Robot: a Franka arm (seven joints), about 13 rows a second.
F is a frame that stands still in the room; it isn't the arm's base.
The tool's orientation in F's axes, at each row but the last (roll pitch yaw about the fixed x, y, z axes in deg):
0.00, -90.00, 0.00
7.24, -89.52, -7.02
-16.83, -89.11, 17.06
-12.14, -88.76, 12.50
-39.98, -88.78, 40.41
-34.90, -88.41, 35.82
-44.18, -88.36, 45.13
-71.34, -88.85, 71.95
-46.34, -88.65, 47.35
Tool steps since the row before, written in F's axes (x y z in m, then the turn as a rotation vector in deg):
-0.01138, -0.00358, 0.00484, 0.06, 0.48, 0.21
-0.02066, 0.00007, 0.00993, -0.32, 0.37, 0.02
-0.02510, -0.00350, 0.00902, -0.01, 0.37, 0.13
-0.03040, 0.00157, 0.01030, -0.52, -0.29, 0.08
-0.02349, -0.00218, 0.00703, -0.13, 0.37, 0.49
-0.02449, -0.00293, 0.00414, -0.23, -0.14, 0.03
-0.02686, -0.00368, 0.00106, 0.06, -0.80, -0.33
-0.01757, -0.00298, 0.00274, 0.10, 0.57, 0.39
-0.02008, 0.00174, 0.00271, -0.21, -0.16, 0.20
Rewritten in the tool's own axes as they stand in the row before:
0.00484, -0.00358, 0.01138, 0.21, 0.48, -0.06
0.00976, 0.00016, 0.02074, 0.02, 0.37, 0.32
0.00863, -0.00344, 0.02525, 0.13, 0.37, 0.01
0.00966, 0.00172, 0.03060, 0.07, -0.29, 0.52
0.00662, -0.00210, 0.02362, 0.49, 0.36, 0.14
0.00354, -0.00260, 0.02462, 0.02, -0.14, 0.23
0.00044, -0.00325, 0.02693, -0.34, -0.79, -0.05
0.00257, -0.00284, 0.01762, 0.40, 0.56, -0.10
0.00242, 0.00205, 0.02009, 0.19, -0.16, 0.22

